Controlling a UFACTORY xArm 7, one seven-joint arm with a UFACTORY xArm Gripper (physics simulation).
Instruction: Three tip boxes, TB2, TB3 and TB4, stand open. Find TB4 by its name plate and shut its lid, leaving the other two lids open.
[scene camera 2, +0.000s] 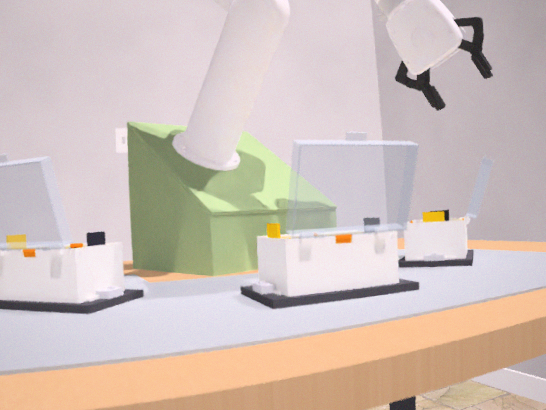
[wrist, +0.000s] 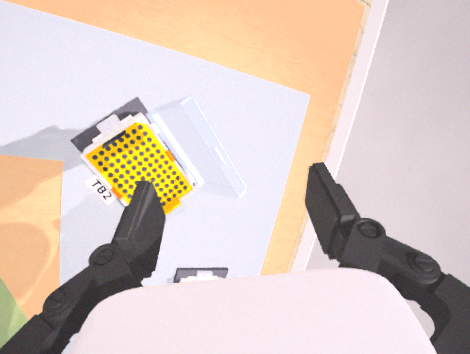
Labels:
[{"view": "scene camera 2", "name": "my gripper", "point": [465, 93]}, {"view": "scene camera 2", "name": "grey mat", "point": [175, 318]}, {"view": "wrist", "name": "my gripper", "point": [232, 190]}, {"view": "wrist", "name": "yellow tip rack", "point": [133, 155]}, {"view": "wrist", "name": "grey mat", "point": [69, 75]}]

